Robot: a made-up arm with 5 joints. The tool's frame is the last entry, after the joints.
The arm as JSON. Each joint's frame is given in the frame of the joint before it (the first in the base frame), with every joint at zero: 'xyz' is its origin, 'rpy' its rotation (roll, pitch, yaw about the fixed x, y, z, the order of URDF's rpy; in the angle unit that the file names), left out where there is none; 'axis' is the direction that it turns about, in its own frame. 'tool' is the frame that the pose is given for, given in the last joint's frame.
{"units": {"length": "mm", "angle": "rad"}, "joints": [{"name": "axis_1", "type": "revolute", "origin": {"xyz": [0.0, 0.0, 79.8]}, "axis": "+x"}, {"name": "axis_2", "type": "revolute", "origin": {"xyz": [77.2, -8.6, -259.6]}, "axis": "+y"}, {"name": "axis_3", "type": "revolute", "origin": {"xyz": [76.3, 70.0, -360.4]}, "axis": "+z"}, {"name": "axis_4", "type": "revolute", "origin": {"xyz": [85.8, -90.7, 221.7]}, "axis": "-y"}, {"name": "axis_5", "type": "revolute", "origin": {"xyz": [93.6, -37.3, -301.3]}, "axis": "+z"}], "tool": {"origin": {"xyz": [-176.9, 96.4, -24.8]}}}
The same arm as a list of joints. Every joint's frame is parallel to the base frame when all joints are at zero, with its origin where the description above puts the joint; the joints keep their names.
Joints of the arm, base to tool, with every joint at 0 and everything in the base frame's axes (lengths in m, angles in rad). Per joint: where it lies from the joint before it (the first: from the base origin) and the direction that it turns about. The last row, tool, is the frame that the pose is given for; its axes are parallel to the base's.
axis_1: axis +x origin 0 0 0.0798
axis_2: axis +y origin 0.0772 -0.0086 -0.2596
axis_3: axis +z origin 0.0763 0.07 -0.3604
axis_4: axis -y origin 0.0858 -0.0907 0.2217
axis_5: axis +z origin 0.0936 -0.0373 -0.3013
tool: origin -0.1769 0.0964 -0.0248

